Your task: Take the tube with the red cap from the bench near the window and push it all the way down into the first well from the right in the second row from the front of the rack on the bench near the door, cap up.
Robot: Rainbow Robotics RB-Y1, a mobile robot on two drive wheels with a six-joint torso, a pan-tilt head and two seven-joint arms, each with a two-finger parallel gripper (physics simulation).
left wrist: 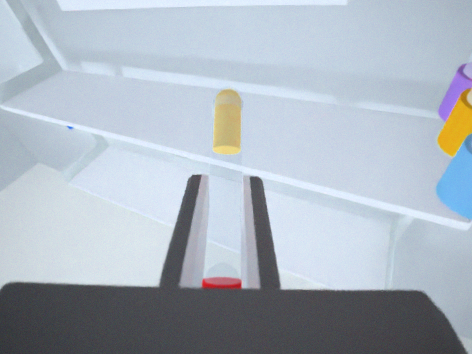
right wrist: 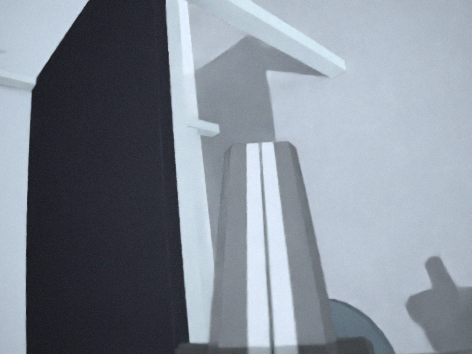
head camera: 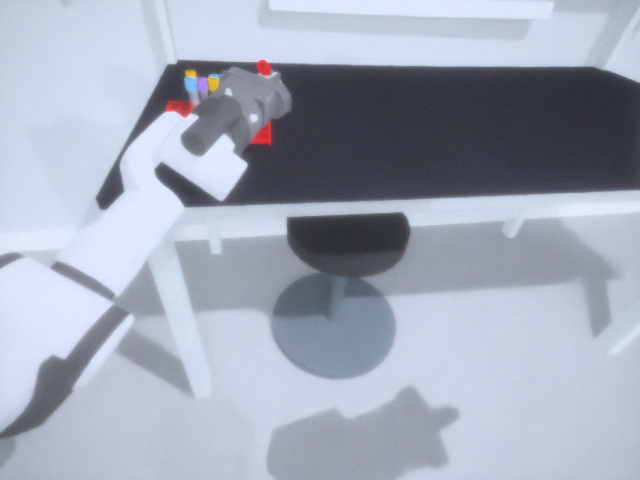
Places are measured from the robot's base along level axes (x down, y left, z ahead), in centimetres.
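Pixels of known places: left gripper, fingertip midpoint: (left wrist: 225, 190) (head camera: 272, 75); right gripper, fingertip midpoint: (right wrist: 261, 168).
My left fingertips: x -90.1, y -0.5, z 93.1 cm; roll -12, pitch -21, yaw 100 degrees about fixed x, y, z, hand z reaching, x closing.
Ahead of a thing's pixels: the offset from my left fingertips to its top centre. "*": to the spot under its first point. Level surfaces: height alone.
The tube with the red cap (head camera: 263, 67) (left wrist: 226, 127) is clear, with yellow contents at its far end. My left gripper (head camera: 278, 85) (left wrist: 225, 190) is shut on it; in the left wrist view the cap is nearest the palm. In the head view the cap stands just above the gripper. The red rack @(* dy +2.6, dx +12.5, dz +0.4 cm) (head camera: 261, 138) is on the black bench @(dx +13.9 cm) (head camera: 439, 129) (right wrist: 100, 175), partly hidden behind my left gripper and wrist; its right-hand wells are mostly hidden. My right gripper (right wrist: 261, 168) is shut and empty, beside the bench edge in the right wrist view.
Tubes with blue (head camera: 190, 84) (left wrist: 456, 177), purple (head camera: 202, 84) (left wrist: 455, 95) and orange (head camera: 213, 83) (left wrist: 454, 129) caps stand at the rack's left. A white shelf (head camera: 413, 7) is above the bench's back. A dark stool @(dy -20.4, dx +41.8, dz +10.6 cm) (head camera: 348, 237) is under the front edge.
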